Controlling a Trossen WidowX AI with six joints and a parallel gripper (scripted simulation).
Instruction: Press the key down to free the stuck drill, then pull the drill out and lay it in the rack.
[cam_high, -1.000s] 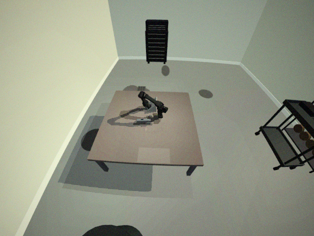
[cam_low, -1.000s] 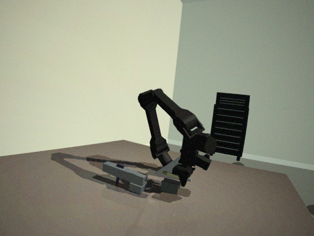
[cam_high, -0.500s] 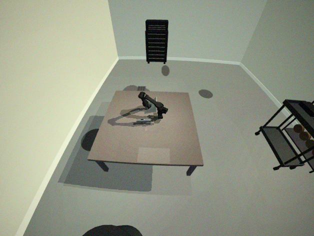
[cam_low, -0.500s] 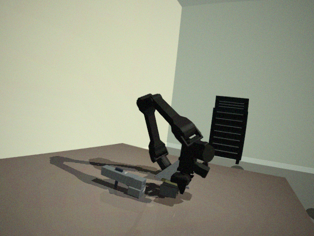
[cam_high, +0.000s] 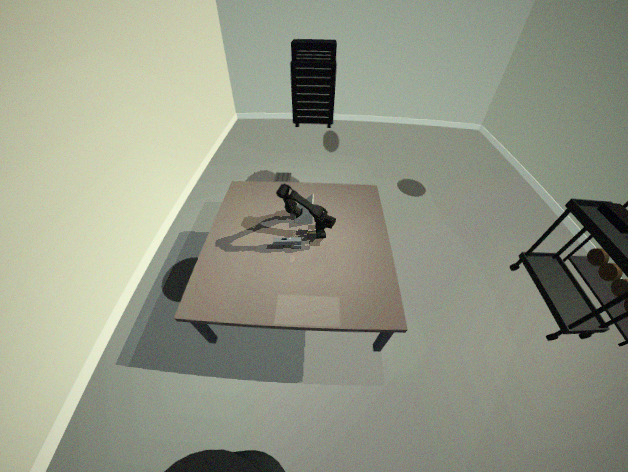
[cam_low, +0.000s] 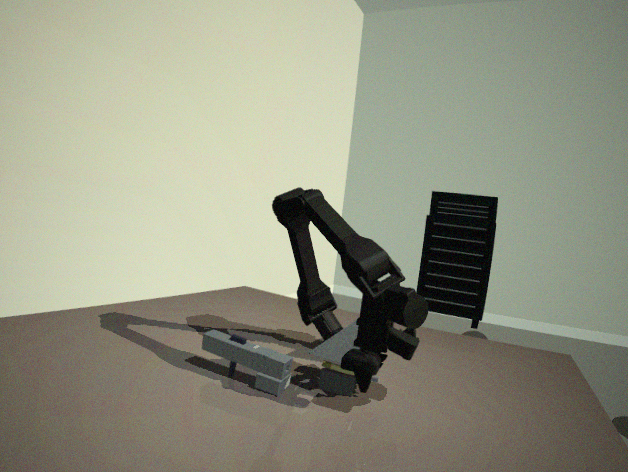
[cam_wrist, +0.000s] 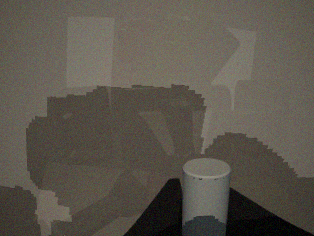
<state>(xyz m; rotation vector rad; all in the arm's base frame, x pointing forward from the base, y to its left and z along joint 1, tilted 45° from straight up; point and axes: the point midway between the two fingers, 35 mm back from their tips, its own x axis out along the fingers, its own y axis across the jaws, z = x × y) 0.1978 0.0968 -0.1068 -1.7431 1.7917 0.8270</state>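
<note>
The grey block lies 5 cm to the right of my gripper tip and 1 cm above it. The rest, counted from my gripper tip: housing block: 21 cm to the right, 9 cm ahead, 4 cm above; then dark blue t-shaped key: 24 cm to the right, 9 cm ahead, 4 cm above.
</note>
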